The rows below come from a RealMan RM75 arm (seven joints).
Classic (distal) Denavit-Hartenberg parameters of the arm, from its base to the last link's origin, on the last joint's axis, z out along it. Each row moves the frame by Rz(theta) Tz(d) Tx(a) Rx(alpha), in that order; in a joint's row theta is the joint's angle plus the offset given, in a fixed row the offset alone. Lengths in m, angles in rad.
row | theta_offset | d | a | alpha
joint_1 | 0 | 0.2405 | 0 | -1.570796
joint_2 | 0 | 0 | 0 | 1.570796
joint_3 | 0 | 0.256 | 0 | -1.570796
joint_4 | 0 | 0 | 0 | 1.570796
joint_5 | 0 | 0.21 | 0 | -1.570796
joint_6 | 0 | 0 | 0 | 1.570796
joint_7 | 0 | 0.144 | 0 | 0
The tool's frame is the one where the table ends.
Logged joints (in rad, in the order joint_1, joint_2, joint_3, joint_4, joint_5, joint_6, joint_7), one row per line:
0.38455 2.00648 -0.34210 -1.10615 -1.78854 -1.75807 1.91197
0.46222 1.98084 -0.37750 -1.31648 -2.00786 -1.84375 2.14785
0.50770 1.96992 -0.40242 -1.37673 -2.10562 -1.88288 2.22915
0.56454 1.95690 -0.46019 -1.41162 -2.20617 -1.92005 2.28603
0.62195 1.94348 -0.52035 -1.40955 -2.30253 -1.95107 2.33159
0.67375 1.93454 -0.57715 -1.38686 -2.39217 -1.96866 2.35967
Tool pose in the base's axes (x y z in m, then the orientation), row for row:
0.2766 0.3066 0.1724 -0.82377 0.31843 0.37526 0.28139
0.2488 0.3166 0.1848 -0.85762 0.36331 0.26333 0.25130
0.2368 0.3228 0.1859 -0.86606 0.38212 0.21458 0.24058
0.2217 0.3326 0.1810 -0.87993 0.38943 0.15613 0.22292
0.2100 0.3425 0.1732 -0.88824 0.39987 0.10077 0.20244
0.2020 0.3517 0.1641 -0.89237 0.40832 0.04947 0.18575
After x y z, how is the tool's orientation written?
As a quaternion, x y z w.
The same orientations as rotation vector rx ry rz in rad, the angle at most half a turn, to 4 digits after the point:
-2.2072 0.8532 1.0055
-2.3335 0.9885 0.7165
-2.3696 1.0455 0.5871
-2.4299 1.0754 0.4311
-2.4797 1.1163 0.2813
-2.5138 1.1502 0.1394

